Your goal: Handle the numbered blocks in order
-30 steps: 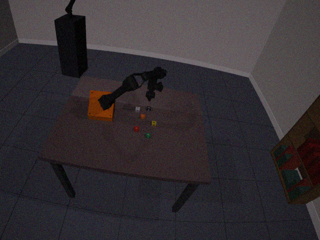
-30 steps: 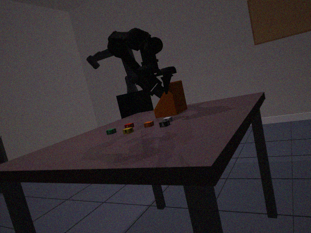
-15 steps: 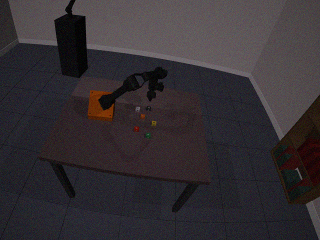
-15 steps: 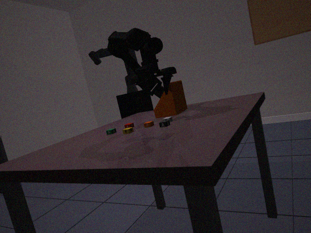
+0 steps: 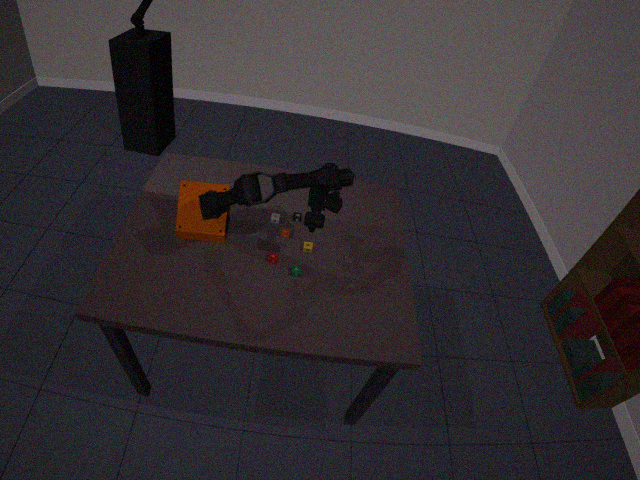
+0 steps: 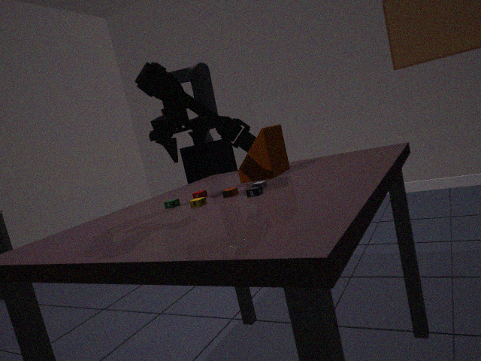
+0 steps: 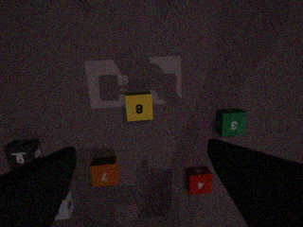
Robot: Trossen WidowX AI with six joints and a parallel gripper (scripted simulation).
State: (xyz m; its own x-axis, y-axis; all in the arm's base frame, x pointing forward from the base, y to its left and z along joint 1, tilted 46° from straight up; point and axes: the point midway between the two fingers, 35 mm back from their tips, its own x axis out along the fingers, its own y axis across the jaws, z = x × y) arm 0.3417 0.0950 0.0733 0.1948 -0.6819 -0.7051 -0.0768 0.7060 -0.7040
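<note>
Now: gripper tip 150 mm past the white block, 110 mm to the right of it and 120 mm above it. Also, from my gripper tip: yellow block 120 mm below; orange block 90 mm behind, 40 mm to the left, 120 mm below; green block 20 mm behind, 120 mm to the right, 120 mm below.
</note>
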